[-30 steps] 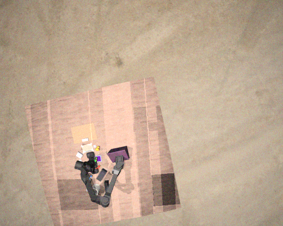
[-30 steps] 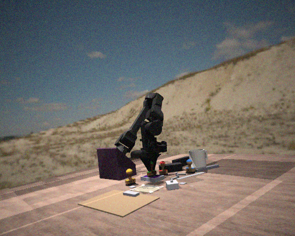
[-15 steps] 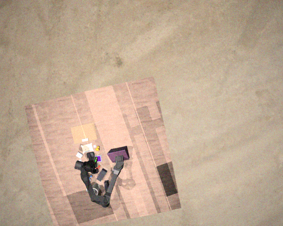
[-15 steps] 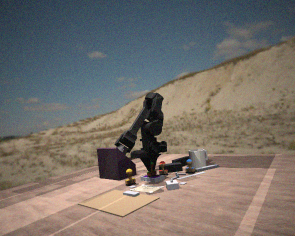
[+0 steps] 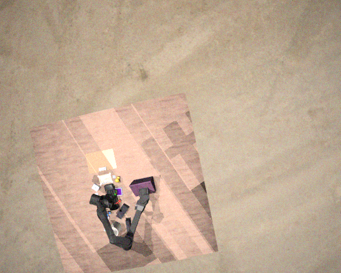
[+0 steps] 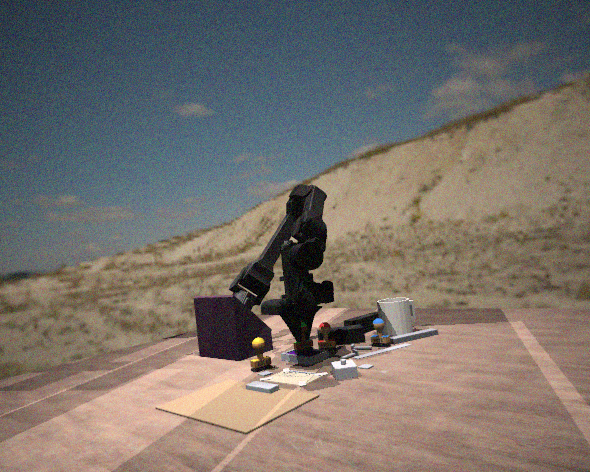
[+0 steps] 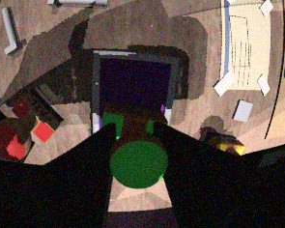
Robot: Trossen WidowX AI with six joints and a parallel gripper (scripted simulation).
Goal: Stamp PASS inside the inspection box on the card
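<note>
The purple ink pad is 4 cm below my gripper tip. Also, from my gripper tip: green-knobbed PASS stamp right at my gripper tip; yellow-knobbed stamp 10 cm to the right, 4 cm behind, 2 cm below; red stamp 8 cm to the left, 2 cm below.
</note>
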